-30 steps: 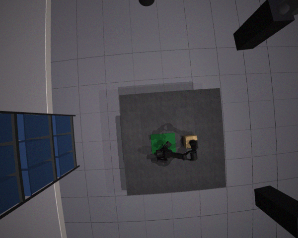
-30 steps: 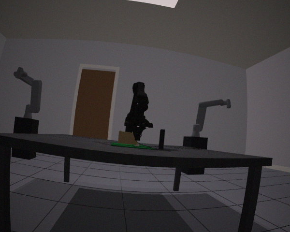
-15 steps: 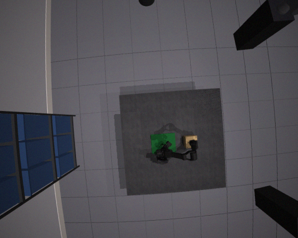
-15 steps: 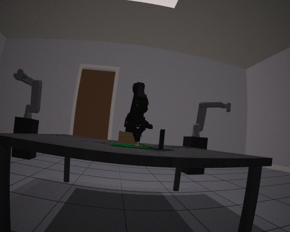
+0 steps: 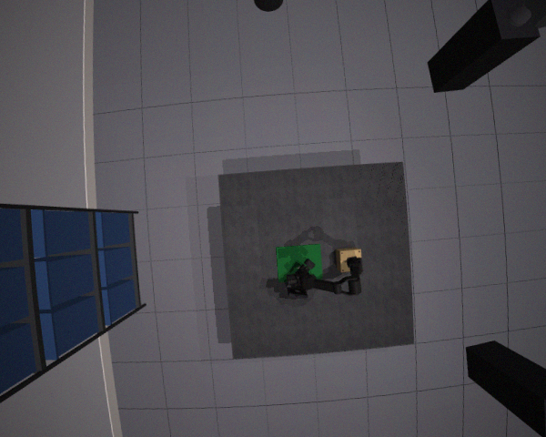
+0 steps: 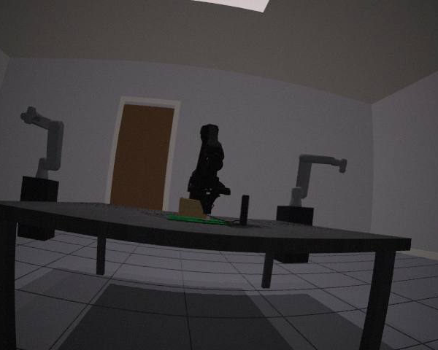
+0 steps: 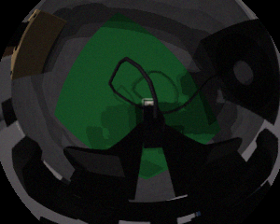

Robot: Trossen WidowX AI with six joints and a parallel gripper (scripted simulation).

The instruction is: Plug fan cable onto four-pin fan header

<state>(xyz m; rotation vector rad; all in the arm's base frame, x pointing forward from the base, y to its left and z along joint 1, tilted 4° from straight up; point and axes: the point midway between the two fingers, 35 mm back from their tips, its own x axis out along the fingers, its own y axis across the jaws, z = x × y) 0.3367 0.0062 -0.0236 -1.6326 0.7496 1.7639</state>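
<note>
The black fan plug is 1 cm above my gripper tip. Also, from my gripper tip: white fan header (4 cm below); then green circuit board (6 cm below, 3 cm to the right); then black fan (14 cm to the left, 4 cm ahead, 2 cm above).
</note>
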